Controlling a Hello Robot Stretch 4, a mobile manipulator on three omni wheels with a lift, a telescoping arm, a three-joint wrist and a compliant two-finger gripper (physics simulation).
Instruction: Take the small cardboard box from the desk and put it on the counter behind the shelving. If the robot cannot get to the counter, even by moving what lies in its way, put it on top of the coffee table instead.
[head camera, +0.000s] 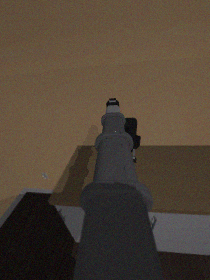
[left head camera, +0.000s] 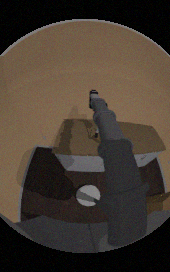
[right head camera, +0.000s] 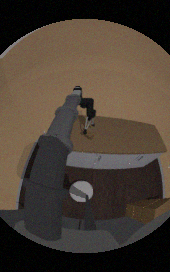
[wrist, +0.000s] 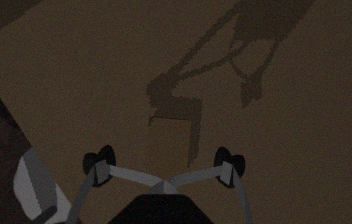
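Seen in the pictures: gripper, fingertip midpoint: (left head camera: 98, 133) (right head camera: 88, 129) (wrist: 165, 159); robot's base, origin of the base link: (left head camera: 87, 194) (right head camera: 81, 190).
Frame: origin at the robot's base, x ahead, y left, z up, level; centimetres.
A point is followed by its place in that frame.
The small cardboard box (wrist: 167, 142) {z 93.2, x 62.6, y -7.9 cm} shows faintly in the wrist view, almost the colour of the surface under it. It lies on the brown top of a white-fronted cabinet with handles (head camera: 175, 175) (left head camera: 142, 137) (right head camera: 130, 135) (wrist: 300, 125), which looks like the counter. My gripper (right head camera: 89, 128) {z 98.8, x 61.8, y -8.7 cm} (wrist: 165, 159) {z 98.8, x 61.8, y -8.7 cm} is open above this top. Its fingertips stand wide apart, with the box lower down, between and slightly ahead of them in the wrist view. Nothing is held. In the head view the arm partly hides the gripper. The box cannot be made out in the head views.
My long arm (head camera: 117, 225) {z 140.9, x 14.4, y -0.2 cm} (left head camera: 120, 170) {z 140.9, x 12.2, y 1.4 cm} (right head camera: 50, 170) {z 140.8, x 11.5, y -1.9 cm} reaches across the cabinet's front edge. Dark wooden floor (left head camera: 45, 200) {z -2.7, x -22.8, y 83.8 cm} (right head camera: 125, 185) {z -2.8, x 3.7, y -92.6 cm} lies before the cabinet, with a round white disc (left head camera: 89, 194) {z 18.7, x 1.3, y -2.4 cm} (right head camera: 82, 190) {z 18.7, x 1.3, y -2.9 cm}. Larger brown boxes (left head camera: 158, 202) {z 70.4, x -40.7, y -93.6 cm} (right head camera: 145, 211) {z 59.5, x -46.0, y -92.9 cm} stand at the lower right, near my base.
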